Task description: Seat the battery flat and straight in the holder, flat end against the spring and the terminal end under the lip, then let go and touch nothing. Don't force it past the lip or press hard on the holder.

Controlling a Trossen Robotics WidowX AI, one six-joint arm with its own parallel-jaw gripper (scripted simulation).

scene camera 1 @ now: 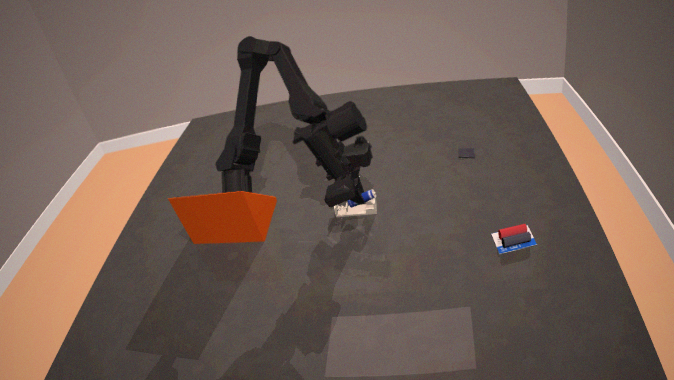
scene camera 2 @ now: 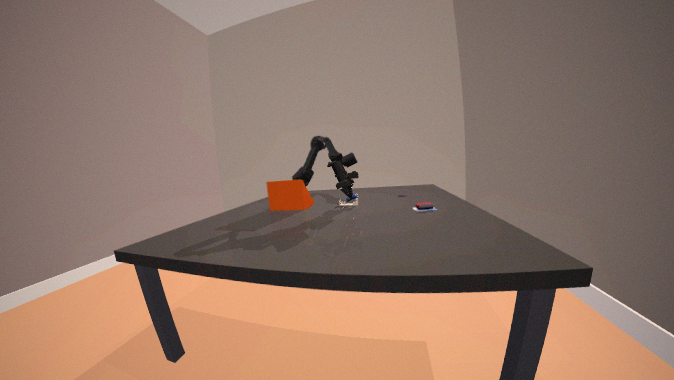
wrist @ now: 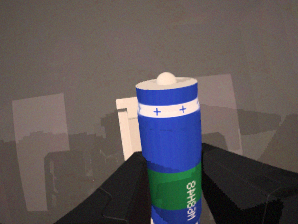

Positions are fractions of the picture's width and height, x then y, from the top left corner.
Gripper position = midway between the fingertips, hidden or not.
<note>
The gripper (wrist: 0.57, 0.71) carries a green battery.
</note>
